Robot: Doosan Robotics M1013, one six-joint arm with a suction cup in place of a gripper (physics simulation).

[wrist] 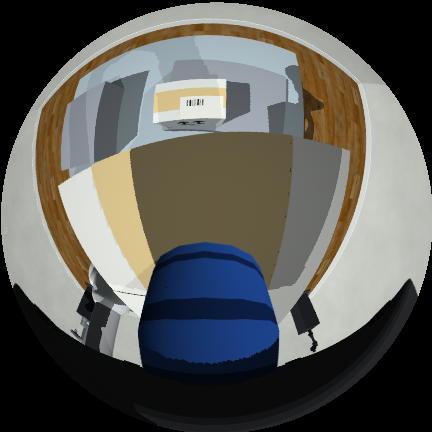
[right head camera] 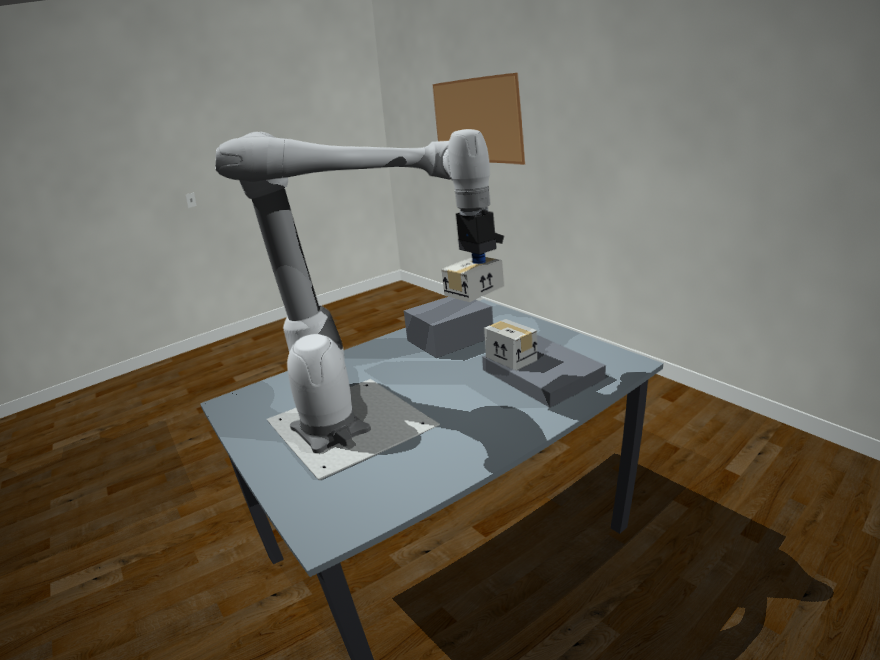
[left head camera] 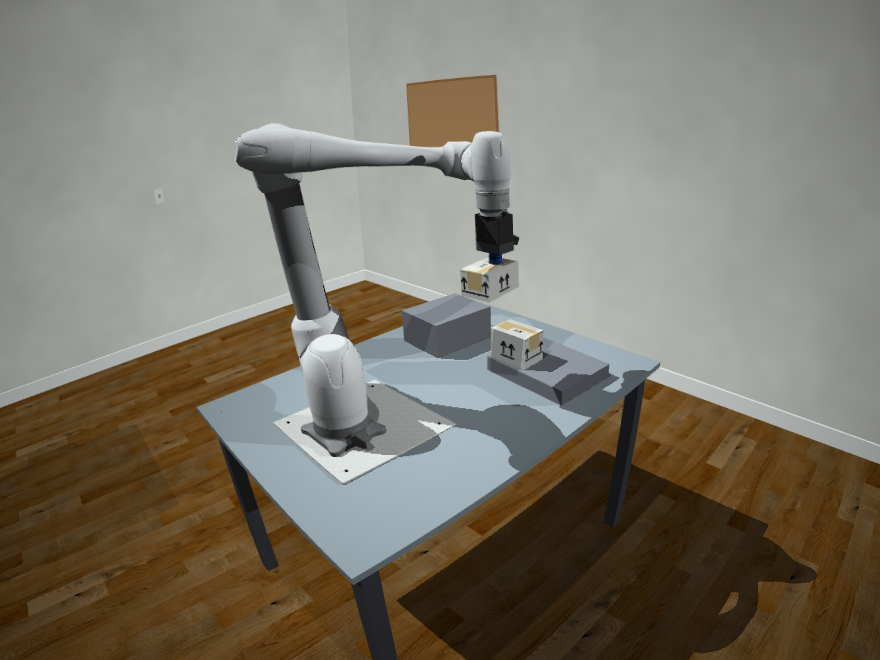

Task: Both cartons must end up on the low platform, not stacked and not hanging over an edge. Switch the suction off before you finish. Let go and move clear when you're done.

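Frame: origin at the arm's base, x right, y back, z down, level; metres.
Where they show: hand at its tool point: (wrist: 206,258) (right head camera: 479,266) (left head camera: 495,267); arm's base at its link origin: (right head camera: 329,428) (left head camera: 342,431).
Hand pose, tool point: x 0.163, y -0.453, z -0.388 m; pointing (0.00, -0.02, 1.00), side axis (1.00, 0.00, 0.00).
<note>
Things, the pixels of their top centre, and the offset from my tool point. Level surfaces: height alone.
- white carton with tan tape, top centre: (wrist: 211,314) (right head camera: 472,263) (left head camera: 489,264) dx +0.001, dy +0.025, dz -0.014 m
- second white carton at its top centre: (wrist: 188,97) (right head camera: 510,328) (left head camera: 517,328) dx -0.038, dy -0.140, dz +0.242 m
- low grey platform at its top centre: (wrist: 228,91) (right head camera: 543,361) (left head camera: 548,360) dx +0.050, dy -0.194, dz +0.344 m
- taller grey block at its top centre: (wrist: 75,127) (right head camera: 447,308) (left head camera: 446,308) dx -0.393, dy -0.173, dz +0.272 m
- blue-grey table at its surface level: dz +0.392 m
My suction cup (left head camera: 496,259) (right head camera: 478,258) (wrist: 209,305) holds a white carton with tan tape (left head camera: 489,281) (right head camera: 471,279) (wrist: 205,195) by its top face. This carton hangs level in the air, apart from everything below, beyond the standing carton in the head views. The second white carton (left head camera: 516,345) (right head camera: 509,345) (wrist: 190,103) stands upright on the low grey platform (left head camera: 582,365) (right head camera: 577,363) (wrist: 266,95), at the platform's left end in the head views, close to its edge. The held carton's underside is hidden, and it covers the lower middle of the wrist view.
A taller grey block (left head camera: 446,328) (right head camera: 447,328) (wrist: 75,131) stands left of the platform in the head views, below and left of the held carton. The blue-grey table (left head camera: 355,525) (right head camera: 312,522) carries the arm's white base plate (left head camera: 341,472) (right head camera: 319,465).
</note>
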